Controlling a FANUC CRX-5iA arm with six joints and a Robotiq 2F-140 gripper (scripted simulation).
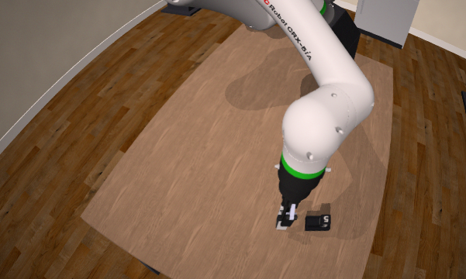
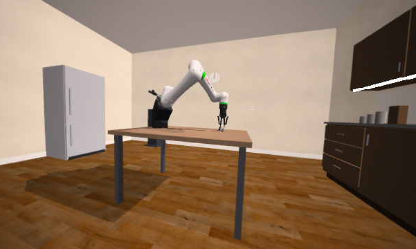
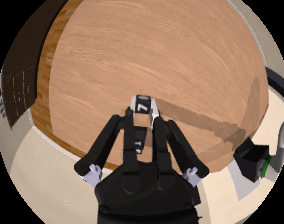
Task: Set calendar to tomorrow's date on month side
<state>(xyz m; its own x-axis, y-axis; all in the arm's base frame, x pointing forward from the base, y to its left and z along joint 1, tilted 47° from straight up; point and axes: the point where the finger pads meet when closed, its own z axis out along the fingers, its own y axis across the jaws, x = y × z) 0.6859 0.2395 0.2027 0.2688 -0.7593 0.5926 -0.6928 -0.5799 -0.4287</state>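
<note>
Right now the black tray is 10 cm to the left of my hand, 4 cm behind it and 3 cm below it.
</note>
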